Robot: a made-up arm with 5 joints. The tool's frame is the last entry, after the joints. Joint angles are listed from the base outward.
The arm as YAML. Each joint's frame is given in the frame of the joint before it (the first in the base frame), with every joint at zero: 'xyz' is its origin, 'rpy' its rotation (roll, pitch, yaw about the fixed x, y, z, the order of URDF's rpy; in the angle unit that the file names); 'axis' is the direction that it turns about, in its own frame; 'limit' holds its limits. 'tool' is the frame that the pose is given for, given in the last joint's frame.
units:
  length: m
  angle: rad
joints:
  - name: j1
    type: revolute
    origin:
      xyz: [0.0, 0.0, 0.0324]
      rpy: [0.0, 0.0, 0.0]
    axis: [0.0, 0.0, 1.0]
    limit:
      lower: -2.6
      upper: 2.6
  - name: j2
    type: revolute
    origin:
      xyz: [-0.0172, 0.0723, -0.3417]
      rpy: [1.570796, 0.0, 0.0]
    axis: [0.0, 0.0, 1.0]
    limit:
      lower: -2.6
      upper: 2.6
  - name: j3
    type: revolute
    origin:
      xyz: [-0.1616, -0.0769, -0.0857]
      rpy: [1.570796, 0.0, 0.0]
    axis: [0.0, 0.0, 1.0]
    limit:
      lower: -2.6
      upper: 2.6
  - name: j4
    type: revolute
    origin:
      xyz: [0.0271, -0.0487, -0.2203]
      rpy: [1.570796, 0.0, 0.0]
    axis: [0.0, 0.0, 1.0]
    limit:
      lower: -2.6
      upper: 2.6
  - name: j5
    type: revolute
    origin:
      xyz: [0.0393, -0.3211, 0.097]
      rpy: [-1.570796, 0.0, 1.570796]
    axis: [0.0, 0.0, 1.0]
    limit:
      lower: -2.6
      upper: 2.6
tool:
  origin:
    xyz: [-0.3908, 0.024, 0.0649]
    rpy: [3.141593, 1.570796, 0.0]
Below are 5 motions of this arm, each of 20 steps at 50 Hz.
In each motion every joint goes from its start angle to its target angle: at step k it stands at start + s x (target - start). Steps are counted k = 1, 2, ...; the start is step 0. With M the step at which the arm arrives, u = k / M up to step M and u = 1 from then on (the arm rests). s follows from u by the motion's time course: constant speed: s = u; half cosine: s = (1 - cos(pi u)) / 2; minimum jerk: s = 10 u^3 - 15 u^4 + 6 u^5.
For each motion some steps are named. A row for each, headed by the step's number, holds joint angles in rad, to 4 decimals.
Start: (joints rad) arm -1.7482 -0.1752 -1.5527 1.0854 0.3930
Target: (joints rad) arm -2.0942 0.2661 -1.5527 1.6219 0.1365
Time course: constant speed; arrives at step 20
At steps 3, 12, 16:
3: -1.8001 -0.1090 -1.5527 1.1659 0.3545
12: -1.9558 0.0896 -1.5527 1.4073 0.2391
16: -2.0250 0.1778 -1.5527 1.5146 0.1878

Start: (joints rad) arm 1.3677 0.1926 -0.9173 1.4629 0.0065
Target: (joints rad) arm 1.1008 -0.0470 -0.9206 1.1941 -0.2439
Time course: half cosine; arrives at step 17
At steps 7, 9, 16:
7: 1.2708 0.1056 -0.9185 1.3653 -0.0844
9: 1.2219 0.0617 -0.9191 1.3161 -0.1303
16: 1.1031 -0.0450 -0.9206 1.1964 -0.2418

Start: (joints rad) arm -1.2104 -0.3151 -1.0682 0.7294 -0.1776
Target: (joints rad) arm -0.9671 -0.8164 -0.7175 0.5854 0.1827
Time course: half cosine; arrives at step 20
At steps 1, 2, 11, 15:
1: -1.2089 -0.3182 -1.0660 0.7285 -0.1754
2: -1.2044 -0.3274 -1.0596 0.7259 -0.1688
11: -1.0697 -0.6050 -0.8654 0.6461 0.0307
15: -1.0027 -0.7430 -0.7689 0.6065 0.1299

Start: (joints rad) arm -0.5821 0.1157 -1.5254 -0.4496 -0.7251
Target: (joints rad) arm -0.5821 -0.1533 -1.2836 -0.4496 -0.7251
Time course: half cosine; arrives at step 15
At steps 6, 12, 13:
6: -0.5821 0.0228 -1.4419 -0.4496 -0.7251
12: -0.5821 -0.1276 -1.3067 -0.4496 -0.7251
13: -0.5821 -0.1417 -1.2941 -0.4496 -0.7251

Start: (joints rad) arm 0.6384 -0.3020 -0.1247 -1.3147 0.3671
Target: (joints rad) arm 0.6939 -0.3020 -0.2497 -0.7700 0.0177
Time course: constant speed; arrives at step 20
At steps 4, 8, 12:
4: 0.6495 -0.3020 -0.1497 -1.2058 0.2972
8: 0.6606 -0.3020 -0.1747 -1.0968 0.2273
12: 0.6717 -0.3020 -0.1997 -0.9879 0.1575

